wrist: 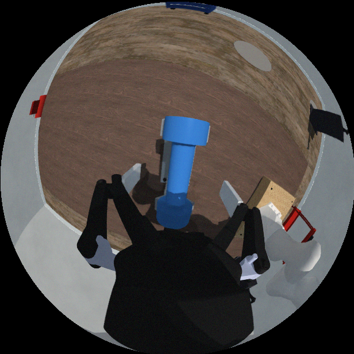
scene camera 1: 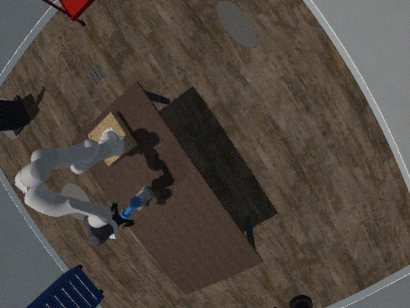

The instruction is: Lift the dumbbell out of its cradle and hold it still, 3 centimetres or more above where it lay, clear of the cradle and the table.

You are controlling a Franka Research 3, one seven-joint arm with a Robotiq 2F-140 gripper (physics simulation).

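The blue dumbbell (scene camera 1: 135,202) (wrist: 181,167) lies along its grey cradle (scene camera 1: 146,192) (wrist: 165,170) on the brown table (scene camera 1: 190,235) (wrist: 110,110). In the wrist view one thick end is at the top and the other is near the gripper's palm. My gripper (scene camera 1: 123,215) (wrist: 181,179) is open and empty. Its two pads stand apart on either side of the dumbbell, level in that view with the lower part of the handle and the near end. The dumbbell hides much of the cradle in the wrist view; the height of the pads over the table is hard to tell.
A wooden board (scene camera 1: 112,121) (wrist: 274,192) carries the white arm base at one end of the table. The arm (scene camera 1: 62,202) reaches over the table's long edge. A blue slatted object (scene camera 1: 70,290) (wrist: 191,7) and a red object (scene camera 1: 75,6) stand off the table.
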